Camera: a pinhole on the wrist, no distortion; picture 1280 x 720 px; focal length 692.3 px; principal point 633.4 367.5 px. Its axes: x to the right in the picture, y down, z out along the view. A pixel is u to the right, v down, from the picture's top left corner.
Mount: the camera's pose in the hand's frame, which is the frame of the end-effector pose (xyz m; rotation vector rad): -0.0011 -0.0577 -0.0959 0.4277 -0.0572 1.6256
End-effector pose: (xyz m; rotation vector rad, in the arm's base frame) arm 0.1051 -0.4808 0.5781 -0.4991 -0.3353 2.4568
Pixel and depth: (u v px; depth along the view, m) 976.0 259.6 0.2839
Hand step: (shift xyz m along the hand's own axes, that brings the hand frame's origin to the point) 0.1043 -0.0014 0.2008
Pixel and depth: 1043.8 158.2 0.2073
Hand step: 0.1045 0.0061 0.1204
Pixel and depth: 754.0 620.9 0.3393
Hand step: -0.0427 -0.1132 0.2636
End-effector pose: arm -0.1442 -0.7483 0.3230 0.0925 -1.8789 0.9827
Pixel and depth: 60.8 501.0 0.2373
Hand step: 0.0189 -0.3180 0.0737
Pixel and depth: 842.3 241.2 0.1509
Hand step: 0.0599 -0.0550 0.0520
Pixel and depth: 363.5 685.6 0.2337
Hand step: -0.0458 -0.2237 0.1160
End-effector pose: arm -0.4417 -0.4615 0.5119 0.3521 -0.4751 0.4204
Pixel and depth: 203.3 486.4 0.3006
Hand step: 0.0280 -0.3279 0.1366
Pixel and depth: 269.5 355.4 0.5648
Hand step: 0.1552 -0.5023 0.3344
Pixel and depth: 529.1 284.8 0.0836
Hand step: 0.0291 -0.0928 -0.0244
